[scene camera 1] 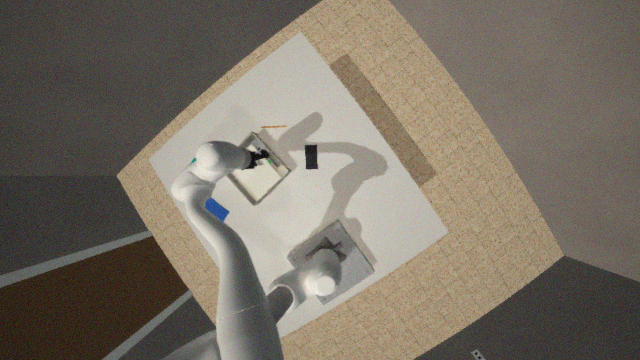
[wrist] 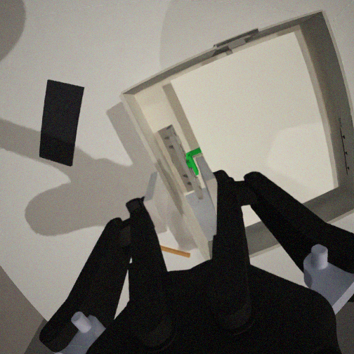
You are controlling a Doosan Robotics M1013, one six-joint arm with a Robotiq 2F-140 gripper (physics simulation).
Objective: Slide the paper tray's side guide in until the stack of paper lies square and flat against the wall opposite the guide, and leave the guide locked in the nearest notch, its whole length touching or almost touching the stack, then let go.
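Frame: origin at the arm's base, x ahead, y left, z up, level; millimetres.
Seen in the pictures: gripper, fingertip midpoint: [scene camera 1: 266, 160]; arm's base, link origin: [scene camera 1: 325, 257].
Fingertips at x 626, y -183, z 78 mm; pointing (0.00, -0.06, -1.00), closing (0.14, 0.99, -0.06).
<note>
Offsets run from my fingertips to a thing's top centre. "*": to the spot under its first point.
The paper tray {* 115 mm back, 116 mm left, 111 mm down} [scene camera 1: 273, 188] [wrist: 341, 85] is a pale open box. A white stack of paper {42 mm ahead, 134 mm left, 114 mm down} [scene camera 1: 259, 181] [wrist: 255, 115] lies flat in it, reaching close to the right wall in the wrist view. The side guide [wrist: 181, 112] is a thin beige upright strip along the stack's left edge; any small gap is too fine to tell. Its green latch {16 mm ahead, 7 mm left, 74 mm down} [scene camera 1: 270, 161] [wrist: 191, 161] sits beside a grey notched strip [wrist: 175, 155]. My gripper [scene camera 1: 260, 156] [wrist: 181, 177] is partly open and empty, one fingertip beyond the tray's left wall, the other on the inner side near the latch, hiding the guide's near end.
A black block {146 mm back, 181 mm right, 148 mm down} [scene camera 1: 311, 157] [wrist: 61, 122] lies beside the tray. An orange stick {160 mm ahead, 157 mm right, 149 mm down} [scene camera 1: 274, 126] [wrist: 175, 251] lies near its corner. A blue block {98 mm ahead, 548 mm left, 148 mm down} [scene camera 1: 217, 209] lies near my arm, and a teal thing {357 mm ahead, 457 mm left, 138 mm down} [scene camera 1: 193, 160] is mostly hidden behind it. A grey plate [scene camera 1: 357, 267] is farther off.
</note>
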